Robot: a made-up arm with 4 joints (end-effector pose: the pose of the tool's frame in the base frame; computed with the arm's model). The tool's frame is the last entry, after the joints. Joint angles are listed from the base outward.
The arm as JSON. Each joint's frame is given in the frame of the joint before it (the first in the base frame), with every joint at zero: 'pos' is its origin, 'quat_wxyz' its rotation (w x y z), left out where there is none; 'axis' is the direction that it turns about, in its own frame. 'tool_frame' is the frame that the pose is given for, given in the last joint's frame.
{
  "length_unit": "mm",
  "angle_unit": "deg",
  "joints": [
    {
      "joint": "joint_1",
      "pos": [
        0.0,
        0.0,
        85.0
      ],
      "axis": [
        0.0,
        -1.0,
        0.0
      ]
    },
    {
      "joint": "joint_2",
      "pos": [
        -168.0,
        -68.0,
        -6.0
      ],
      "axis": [
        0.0,
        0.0,
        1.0
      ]
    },
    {
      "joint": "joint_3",
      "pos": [
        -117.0,
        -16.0,
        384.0
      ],
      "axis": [
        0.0,
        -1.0,
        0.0
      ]
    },
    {
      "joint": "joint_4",
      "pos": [
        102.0,
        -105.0,
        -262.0
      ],
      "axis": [
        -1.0,
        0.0,
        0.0
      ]
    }
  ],
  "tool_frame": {
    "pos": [
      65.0,
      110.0,
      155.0
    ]
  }
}
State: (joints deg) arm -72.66 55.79 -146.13 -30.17
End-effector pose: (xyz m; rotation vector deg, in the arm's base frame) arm 0.2555 -0.3713 0.4253 55.19 -143.73 -23.10
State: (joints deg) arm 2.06 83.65 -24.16 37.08
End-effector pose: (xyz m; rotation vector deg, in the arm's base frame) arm -0.2375 -0.1094 0.1995 -49.03 -9.27 86.22
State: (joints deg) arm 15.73 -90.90 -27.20 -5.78
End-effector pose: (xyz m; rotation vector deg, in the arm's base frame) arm -0.2461 -0.0549 0.2397 37.97 4.70 -85.52
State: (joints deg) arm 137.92 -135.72 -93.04 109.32
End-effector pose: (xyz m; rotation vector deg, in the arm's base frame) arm -0.3141 0.3186 0.0542 23.79 -48.69 13.49
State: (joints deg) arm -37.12 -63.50 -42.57 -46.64
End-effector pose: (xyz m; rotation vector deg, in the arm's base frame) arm -0.1366 -0.0982 0.4509 37.54 38.98 -93.16
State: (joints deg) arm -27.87 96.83 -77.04 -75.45
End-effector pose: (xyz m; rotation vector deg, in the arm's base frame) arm 0.1738 -0.2308 0.2070 0.19 114.83 29.79
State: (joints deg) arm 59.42 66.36 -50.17 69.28
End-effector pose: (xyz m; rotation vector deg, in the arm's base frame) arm -0.2094 -0.2701 -0.1689 -120.26 -33.54 31.59
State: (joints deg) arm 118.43 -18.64 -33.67 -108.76
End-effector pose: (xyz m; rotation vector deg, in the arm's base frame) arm 0.0691 -0.3255 -0.2792 104.21 -63.85 78.90
